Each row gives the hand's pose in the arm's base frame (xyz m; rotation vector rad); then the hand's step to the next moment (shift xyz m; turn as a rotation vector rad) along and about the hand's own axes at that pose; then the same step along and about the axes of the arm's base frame.
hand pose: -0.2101 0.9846 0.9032 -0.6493 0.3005 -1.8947
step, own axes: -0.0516 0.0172 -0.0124 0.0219 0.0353 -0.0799
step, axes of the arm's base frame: 0.0213 0.0388 -0.0340 -0.0243 -0.0413 -0.0762
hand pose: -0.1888 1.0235 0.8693 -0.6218 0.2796 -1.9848
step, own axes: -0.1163 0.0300 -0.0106 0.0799 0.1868 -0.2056
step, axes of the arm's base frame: 0.0603 0.0869 -0.0579 0.0015 -0.1728 -0.2317
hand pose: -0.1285 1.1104 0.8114 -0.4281 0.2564 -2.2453
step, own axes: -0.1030 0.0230 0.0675 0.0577 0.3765 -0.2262
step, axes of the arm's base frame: 0.1047 0.0608 0.0322 0.1386 -0.2775 -0.3163
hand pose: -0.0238 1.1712 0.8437 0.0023 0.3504 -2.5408
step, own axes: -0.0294 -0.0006 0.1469 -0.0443 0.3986 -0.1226
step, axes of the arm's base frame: 0.0350 -0.0203 0.1442 0.2436 -0.2660 -0.2140
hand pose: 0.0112 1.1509 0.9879 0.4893 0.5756 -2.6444
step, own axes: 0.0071 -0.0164 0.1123 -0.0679 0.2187 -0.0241
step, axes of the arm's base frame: -0.0413 -0.0394 0.0983 0.1605 -0.1527 -0.0627
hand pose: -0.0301 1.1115 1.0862 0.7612 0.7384 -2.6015
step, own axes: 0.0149 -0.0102 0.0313 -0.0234 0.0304 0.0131
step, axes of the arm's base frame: -0.0290 -0.0118 0.0180 0.0269 -0.0282 0.0112
